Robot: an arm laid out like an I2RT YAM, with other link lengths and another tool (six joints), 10 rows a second.
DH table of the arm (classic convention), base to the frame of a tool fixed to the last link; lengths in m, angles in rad. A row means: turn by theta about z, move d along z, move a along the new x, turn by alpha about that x. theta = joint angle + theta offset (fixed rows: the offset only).
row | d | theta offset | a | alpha
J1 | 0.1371 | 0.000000 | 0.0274 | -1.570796
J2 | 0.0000 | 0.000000 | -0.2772 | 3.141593
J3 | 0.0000 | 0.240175 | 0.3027 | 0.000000
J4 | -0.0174 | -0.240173 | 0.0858 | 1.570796
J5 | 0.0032 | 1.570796 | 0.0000 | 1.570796
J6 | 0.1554 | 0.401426 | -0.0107 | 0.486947
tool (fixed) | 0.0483 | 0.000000 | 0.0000 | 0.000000
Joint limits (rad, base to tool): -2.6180..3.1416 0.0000..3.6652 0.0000..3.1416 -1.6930..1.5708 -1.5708..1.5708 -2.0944..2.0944
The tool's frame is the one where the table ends.
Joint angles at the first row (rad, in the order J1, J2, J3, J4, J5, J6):
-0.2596, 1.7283, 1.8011, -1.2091, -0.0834, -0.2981
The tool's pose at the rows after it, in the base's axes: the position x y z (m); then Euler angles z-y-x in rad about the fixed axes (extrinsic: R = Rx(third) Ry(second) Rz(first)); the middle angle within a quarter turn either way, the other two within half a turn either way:
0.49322 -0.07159 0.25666 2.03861 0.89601 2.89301
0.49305 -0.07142 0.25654 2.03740 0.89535 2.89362
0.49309 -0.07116 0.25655 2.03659 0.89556 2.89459
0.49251 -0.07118 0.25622 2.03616 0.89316 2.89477
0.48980 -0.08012 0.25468 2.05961 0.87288 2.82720
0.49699 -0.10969 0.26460 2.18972 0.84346 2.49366
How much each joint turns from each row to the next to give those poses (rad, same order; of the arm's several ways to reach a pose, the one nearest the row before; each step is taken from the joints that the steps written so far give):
0.0294, 0.0000, 0.0001, 0.0011, -0.0034, 0.0000
0.0004, 0.0000, -0.0001, -0.0007, 0.0004, -0.0004
0.0003, 0.0000, 0.0000, 0.0000, -0.0004, 0.0000
0.0000, 0.0000, 0.0001, -0.0023, 0.0008, 0.0000
0.0038, 0.0000, -0.0001, -0.0038, 0.0568, 0.0000
0.0508, 0.0000, -0.0049, 0.0626, 0.2659, 0.0248

